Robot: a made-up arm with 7 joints. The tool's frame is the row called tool. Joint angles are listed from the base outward.
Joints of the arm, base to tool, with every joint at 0 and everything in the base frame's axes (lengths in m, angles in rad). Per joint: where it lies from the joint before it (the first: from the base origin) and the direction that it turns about. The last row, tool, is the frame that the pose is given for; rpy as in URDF.
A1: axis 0 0 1 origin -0.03 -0.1 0.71
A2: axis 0.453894 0.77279 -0.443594 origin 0 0.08 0.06
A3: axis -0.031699 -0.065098 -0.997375 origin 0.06 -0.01 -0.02
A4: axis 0 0 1 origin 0.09 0.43 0.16
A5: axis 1 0 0 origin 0.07 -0.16 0.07
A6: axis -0.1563 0.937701 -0.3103 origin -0.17 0.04 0
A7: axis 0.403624 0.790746 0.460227 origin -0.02 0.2 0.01
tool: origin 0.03 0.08 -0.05 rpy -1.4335 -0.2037 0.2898
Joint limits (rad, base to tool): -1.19..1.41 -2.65..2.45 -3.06..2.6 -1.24..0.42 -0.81..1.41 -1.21..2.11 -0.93..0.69
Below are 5 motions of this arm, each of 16 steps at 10 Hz.
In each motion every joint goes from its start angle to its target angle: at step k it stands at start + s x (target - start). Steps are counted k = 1, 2, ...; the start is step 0. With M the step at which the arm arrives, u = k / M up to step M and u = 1 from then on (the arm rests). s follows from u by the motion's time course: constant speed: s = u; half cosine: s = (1 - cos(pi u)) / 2; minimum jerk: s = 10 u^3 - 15 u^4 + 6 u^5.
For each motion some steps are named. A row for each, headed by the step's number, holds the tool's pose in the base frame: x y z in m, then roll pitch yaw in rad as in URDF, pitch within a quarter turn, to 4 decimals.
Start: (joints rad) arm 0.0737 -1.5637 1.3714 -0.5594 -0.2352 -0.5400 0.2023
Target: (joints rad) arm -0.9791 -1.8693 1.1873 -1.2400 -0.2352 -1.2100 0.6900
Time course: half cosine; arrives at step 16
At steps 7, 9, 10, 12, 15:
7: 0.1771 0.6041 1.0840 0.9955 -1.0743 3.0983
9: 0.3047 0.5767 1.0609 1.0979 -1.0383 2.8027
10: 0.3654 0.5536 1.0492 1.1388 -1.0227 2.6659
12: 0.4664 0.4984 1.0285 1.1985 -0.9992 2.4360
15: 0.5453 0.4372 1.0106 1.2394 -0.9834 2.2477

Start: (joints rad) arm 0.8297 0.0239 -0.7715 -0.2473 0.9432 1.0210 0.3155
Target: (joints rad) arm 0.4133 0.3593 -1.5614 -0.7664 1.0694 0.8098 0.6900
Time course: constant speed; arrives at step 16
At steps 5, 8, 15, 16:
5: -0.4845 0.0191 1.2839 0.2489 0.2822 2.2291
8: -0.4344 -0.0018 1.3217 0.3560 0.1843 2.1947
15: -0.3093 -0.0845 1.3877 0.5784 -0.0629 2.0691
16: -0.2916 -0.1003 1.3937 0.6081 -0.0997 2.0465

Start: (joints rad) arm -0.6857 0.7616 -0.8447 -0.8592 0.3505 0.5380 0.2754
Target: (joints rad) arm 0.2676 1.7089 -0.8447 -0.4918 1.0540 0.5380 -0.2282
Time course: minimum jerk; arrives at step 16
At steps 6, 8, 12, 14, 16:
6: 0.3698 0.0931 1.2917 0.1835 0.8350 0.0601
8: 0.4006 0.0260 1.2694 0.4228 0.8617 0.2870
12: 0.4874 -0.0378 1.1319 0.8897 0.9638 0.7172
14: 0.5045 -0.0401 1.0875 1.0100 0.9931 0.8300
16: 0.5074 -0.0402 1.0789 1.0331 0.9985 0.8518

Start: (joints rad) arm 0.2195 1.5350 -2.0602 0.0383 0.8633 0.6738 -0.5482
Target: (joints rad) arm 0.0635 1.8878 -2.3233 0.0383 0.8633 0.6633 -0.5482
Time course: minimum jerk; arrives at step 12
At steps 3, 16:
3: 0.0440 -0.4304 1.1953 0.4229 -0.6605 1.0660
16: -0.0497 -0.5487 1.0633 0.7692 -0.7933 0.5583

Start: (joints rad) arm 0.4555 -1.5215 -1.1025 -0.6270 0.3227 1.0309 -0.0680
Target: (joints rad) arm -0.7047 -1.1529 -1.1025 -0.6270 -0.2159 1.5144 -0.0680
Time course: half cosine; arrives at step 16
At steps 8, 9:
8: -0.3544 0.0035 0.3310 -2.5910 0.1433 0.1838
9: -0.3345 0.0420 0.3383 -2.6039 0.1296 -0.0033

